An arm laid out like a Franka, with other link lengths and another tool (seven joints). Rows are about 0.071 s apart.
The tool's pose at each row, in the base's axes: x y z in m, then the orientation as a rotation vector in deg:
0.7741, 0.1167, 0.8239, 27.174, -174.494, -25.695
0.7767, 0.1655, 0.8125, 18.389, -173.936, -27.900
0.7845, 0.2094, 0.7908, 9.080, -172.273, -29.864
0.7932, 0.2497, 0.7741, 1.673, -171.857, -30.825
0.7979, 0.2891, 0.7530, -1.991, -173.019, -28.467
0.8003, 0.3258, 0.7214, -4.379, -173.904, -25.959
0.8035, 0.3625, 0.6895, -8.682, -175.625, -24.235
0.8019, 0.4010, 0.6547, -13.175, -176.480, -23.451
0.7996, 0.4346, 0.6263, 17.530, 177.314, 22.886
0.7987, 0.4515, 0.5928, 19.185, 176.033, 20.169
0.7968, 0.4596, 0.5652, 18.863, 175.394, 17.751
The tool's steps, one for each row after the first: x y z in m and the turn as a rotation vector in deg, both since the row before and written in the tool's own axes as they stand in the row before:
-0.0170, 0.0405, 0.0243, -1.726, 0.269, 5.675
-0.0173, 0.0324, 0.0333, -1.794, 0.905, 6.150
-0.0144, 0.0313, 0.0281, -0.898, -0.399, 4.812
-0.0080, 0.0296, 0.0329, 1.542, -1.157, 2.304
-0.0047, 0.0248, 0.0414, 1.635, -0.802, 1.509
-0.0043, 0.0260, 0.0410, 1.124, -2.039, 2.524
0.0031, 0.0274, 0.0440, 0.461, -1.422, 2.700
0.0058, 0.0244, 0.0362, 0.255, -2.208, 2.471
0.0035, 0.0074, 0.0366, 1.484, -1.709, 0.944
0.0038, 0.0010, 0.0286, 1.395, -1.055, -0.289

